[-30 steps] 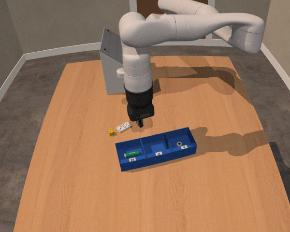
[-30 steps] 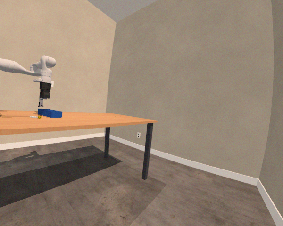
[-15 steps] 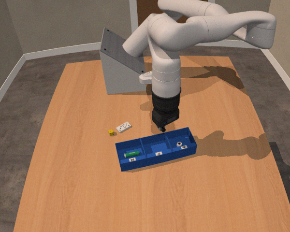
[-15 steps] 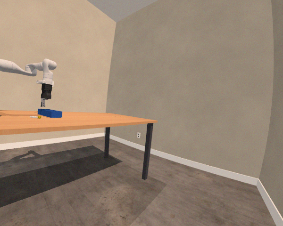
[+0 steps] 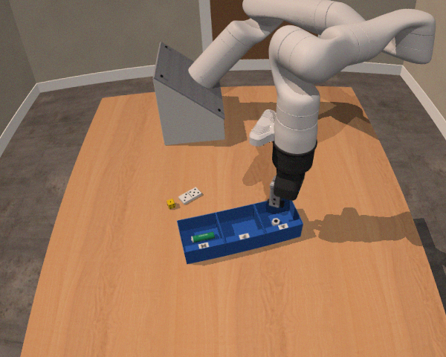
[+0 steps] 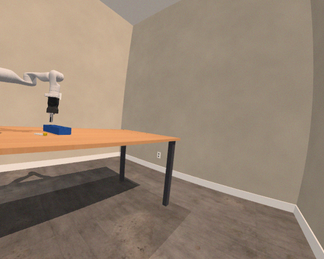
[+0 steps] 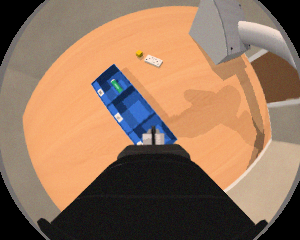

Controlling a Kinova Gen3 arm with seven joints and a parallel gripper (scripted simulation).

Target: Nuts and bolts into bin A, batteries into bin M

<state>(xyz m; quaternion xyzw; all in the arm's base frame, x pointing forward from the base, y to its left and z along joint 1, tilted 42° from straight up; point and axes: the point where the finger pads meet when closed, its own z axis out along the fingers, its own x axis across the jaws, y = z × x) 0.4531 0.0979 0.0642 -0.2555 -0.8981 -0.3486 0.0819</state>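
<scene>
Now: the black bolt 1 cm to the left of my hand and 1 cm below it. The rest, counted from my hand: silver nut: 8 cm below; then green battery: 2 cm ahead, 16 cm to the right, 8 cm below; then blue three-compartment bin: 2 cm ahead, 8 cm to the right, 7 cm below.
</scene>
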